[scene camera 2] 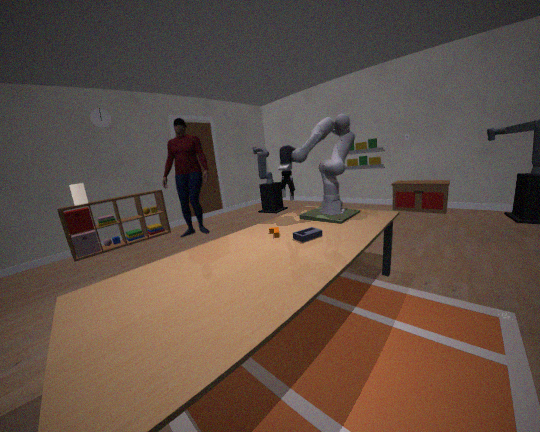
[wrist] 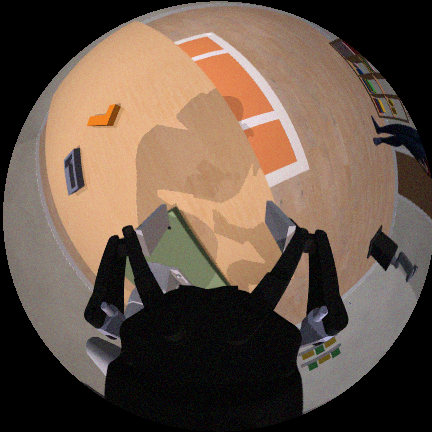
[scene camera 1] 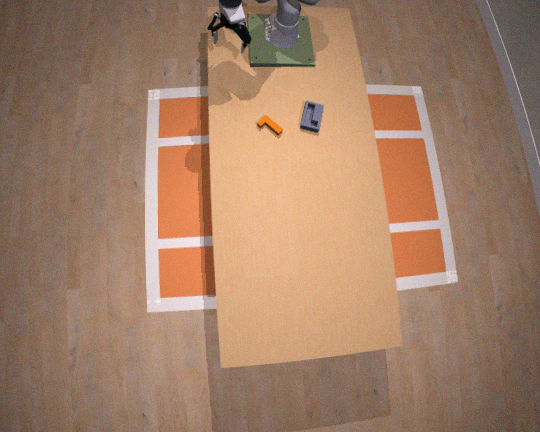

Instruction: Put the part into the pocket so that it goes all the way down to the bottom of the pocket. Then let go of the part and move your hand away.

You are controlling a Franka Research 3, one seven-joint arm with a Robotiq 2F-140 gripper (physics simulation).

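Note:
An orange L-shaped part (scene camera 1: 271,126) (scene camera 2: 275,232) (wrist: 106,120) lies flat on the table, apart from the blue-grey block. The block (scene camera 1: 304,120) (scene camera 2: 307,235) (wrist: 76,189) lies to its right in scene camera 1, and its L-shaped pocket is open upward with no part in it. My gripper (scene camera 1: 230,43) (scene camera 2: 288,195) (wrist: 215,212) is open and empty. It hangs high near the table's back left corner in scene camera 1, beside the green base plate and well away from the part and block.
The arm stands on a green base plate (scene camera 1: 257,57) (scene camera 2: 325,217) (wrist: 182,250) at the back of the wooden table (scene camera 1: 300,225) (scene camera 2: 200,285). A person (scene camera 2: 187,160) stands beyond the table, near a low shelf unit. Other dark-based robot arms stand farther off.

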